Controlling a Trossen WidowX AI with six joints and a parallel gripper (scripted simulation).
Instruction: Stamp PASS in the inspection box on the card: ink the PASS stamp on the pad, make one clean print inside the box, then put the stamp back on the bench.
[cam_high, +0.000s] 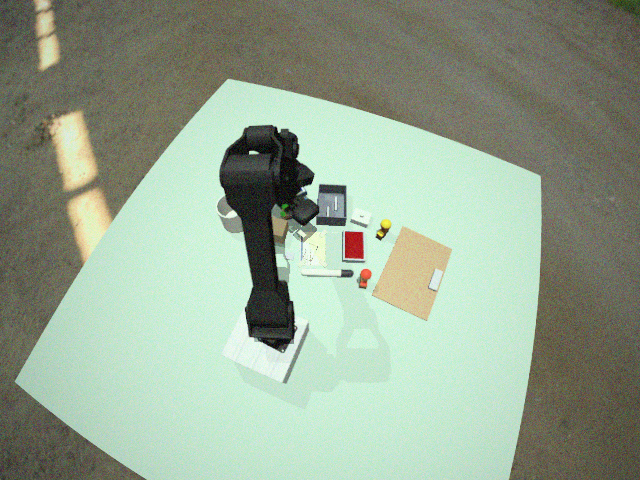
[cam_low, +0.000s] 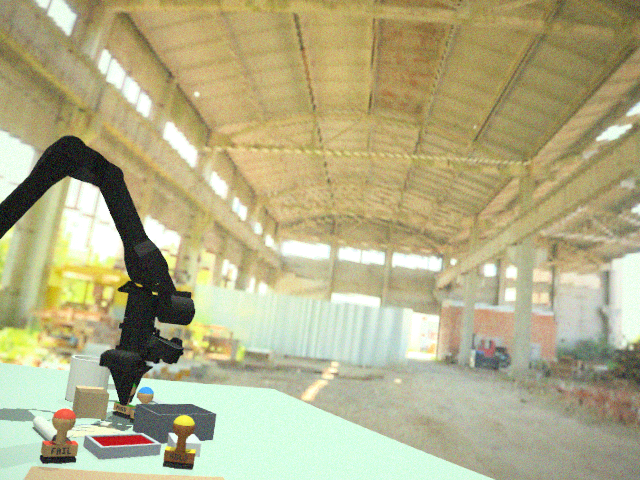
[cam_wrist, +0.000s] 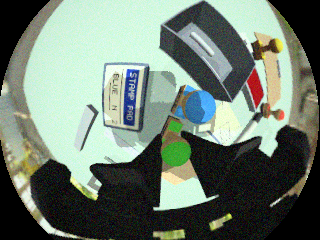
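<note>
Right now the blue-knob stamp is 30 mm to the right of my gripper tip, 30 mm ahead of it and 10 mm below it. Round my gripper tip: PASS stamp: right at my gripper tip; then cardboard box: 60 mm behind, 10 mm to the left; then grey tray: 100 mm to the right, 80 mm ahead, 10 mm below.
</note>
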